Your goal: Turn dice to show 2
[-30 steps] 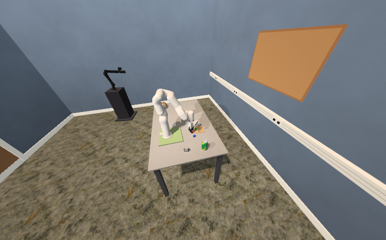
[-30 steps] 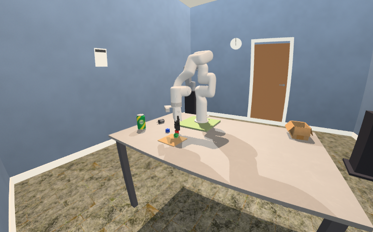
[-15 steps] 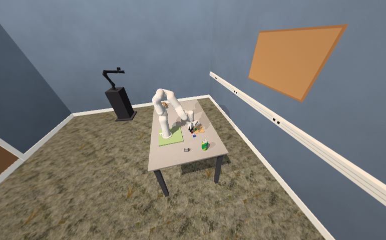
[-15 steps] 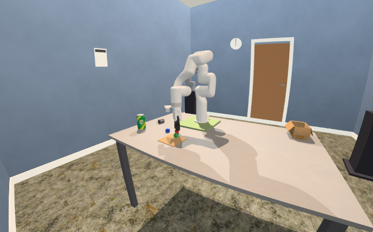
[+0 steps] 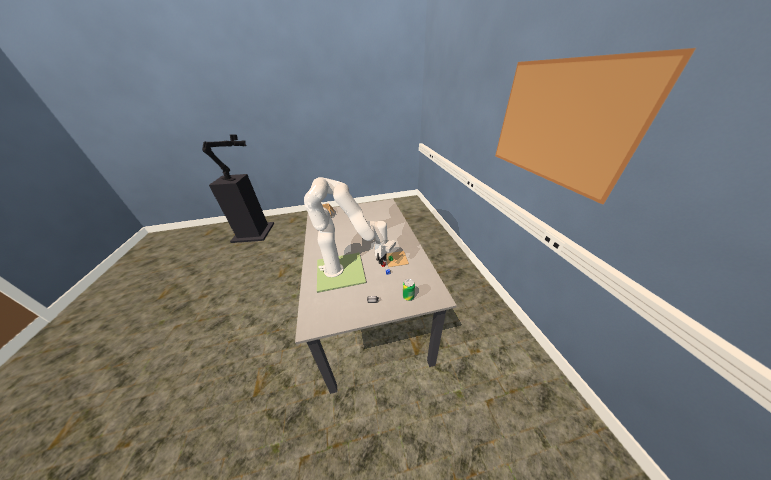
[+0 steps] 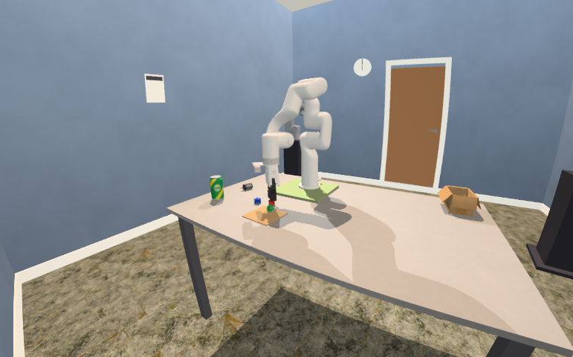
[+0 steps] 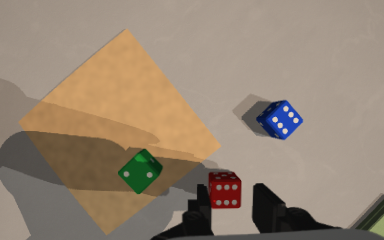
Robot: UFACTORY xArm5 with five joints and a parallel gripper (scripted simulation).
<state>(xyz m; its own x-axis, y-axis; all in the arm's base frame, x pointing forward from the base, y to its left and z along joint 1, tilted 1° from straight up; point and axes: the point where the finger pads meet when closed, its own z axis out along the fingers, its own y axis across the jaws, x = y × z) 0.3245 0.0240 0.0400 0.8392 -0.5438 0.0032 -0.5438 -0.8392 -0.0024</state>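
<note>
My hand is 4 cm above the red die. From my hand the other things lie so: blue die (8 cm to the right, 4 cm below, 3 cm ahead); then green die (6 cm ahead, 5 cm to the left, 3 cm below); then mat (10 cm ahead, 6 cm to the left, 5 cm below).
</note>
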